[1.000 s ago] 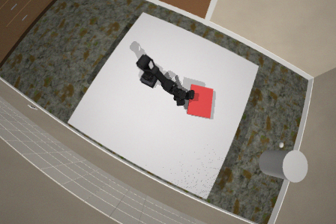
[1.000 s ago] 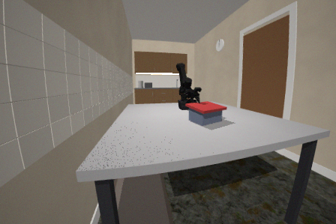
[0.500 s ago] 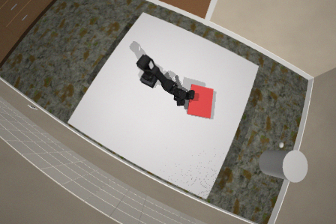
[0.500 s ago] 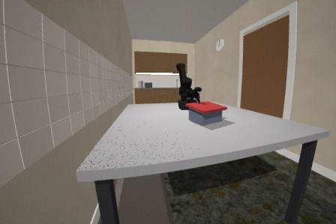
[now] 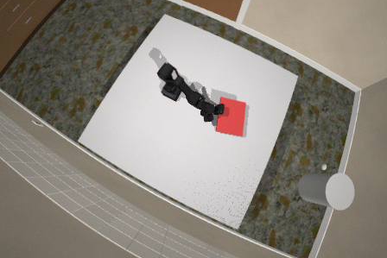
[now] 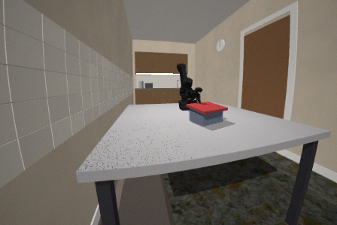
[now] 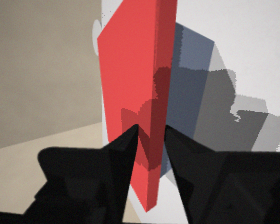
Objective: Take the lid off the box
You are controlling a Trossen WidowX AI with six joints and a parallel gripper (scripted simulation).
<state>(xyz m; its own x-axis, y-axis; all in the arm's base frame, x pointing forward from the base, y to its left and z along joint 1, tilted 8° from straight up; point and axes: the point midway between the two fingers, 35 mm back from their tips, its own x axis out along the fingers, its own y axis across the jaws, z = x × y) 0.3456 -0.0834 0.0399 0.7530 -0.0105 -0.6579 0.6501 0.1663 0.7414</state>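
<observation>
My gripper is now 100 mm short of the red lid, 10 mm to the right of it and 30 mm above it. Also, from my hand: storage box: 100 mm ahead, 10 mm to the left, 80 mm below.
</observation>
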